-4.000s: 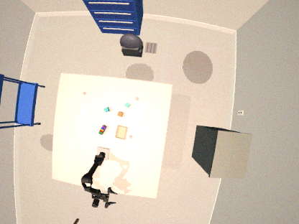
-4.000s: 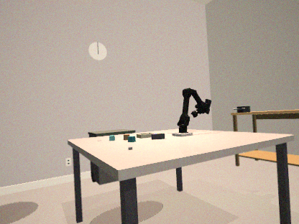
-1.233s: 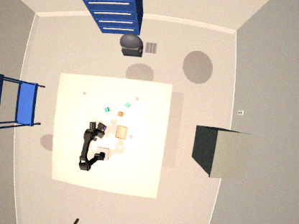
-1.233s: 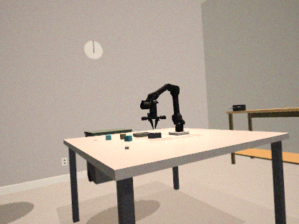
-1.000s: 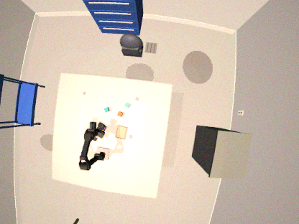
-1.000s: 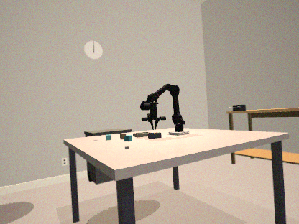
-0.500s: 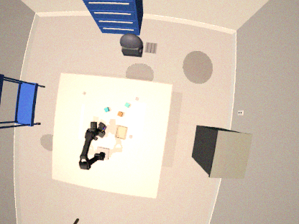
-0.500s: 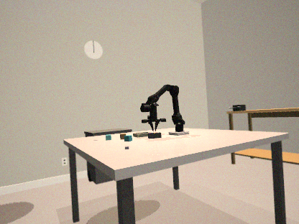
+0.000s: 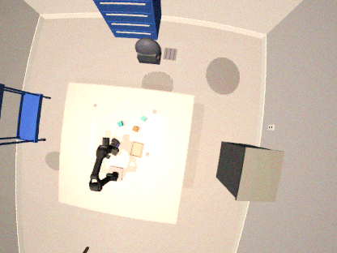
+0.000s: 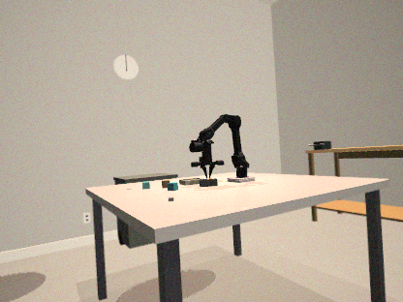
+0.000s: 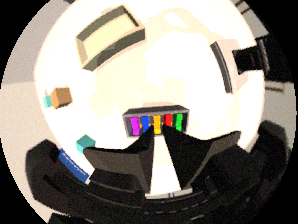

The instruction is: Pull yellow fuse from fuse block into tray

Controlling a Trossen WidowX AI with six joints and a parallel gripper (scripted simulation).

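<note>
Right now the yellow fuse is 20 mm below my gripper tip. From my gripper tip the other things lie so: tray: 200 mm to the right, 40 mm below, 10 mm ahead.
</note>
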